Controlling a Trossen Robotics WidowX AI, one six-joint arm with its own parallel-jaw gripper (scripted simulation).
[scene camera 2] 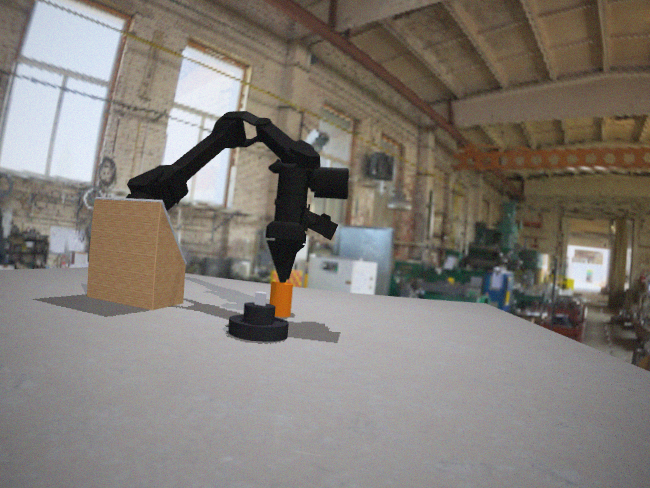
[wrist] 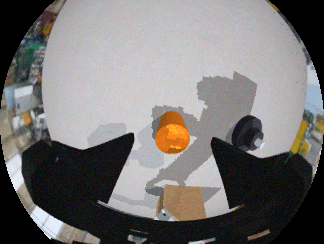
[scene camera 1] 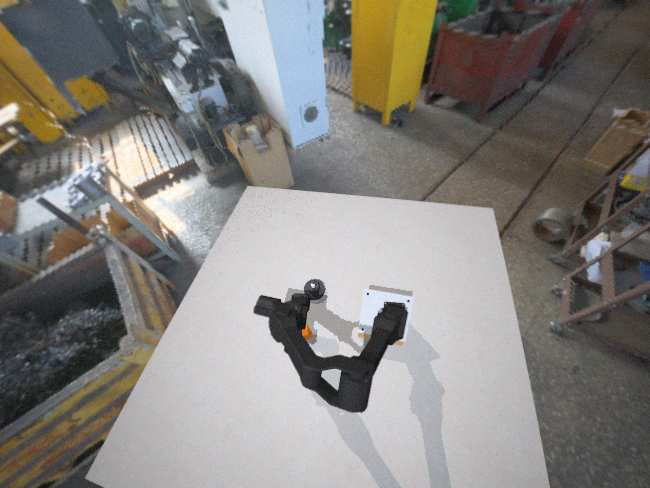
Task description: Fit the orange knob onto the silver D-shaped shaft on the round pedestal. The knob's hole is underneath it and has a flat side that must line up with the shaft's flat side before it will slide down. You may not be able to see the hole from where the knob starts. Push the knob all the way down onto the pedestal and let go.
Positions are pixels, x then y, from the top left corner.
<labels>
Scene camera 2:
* my gripper: 284, 280
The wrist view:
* my gripper: 173, 139
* orange knob: 172, 138
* black round pedestal: 247, 135
</labels>
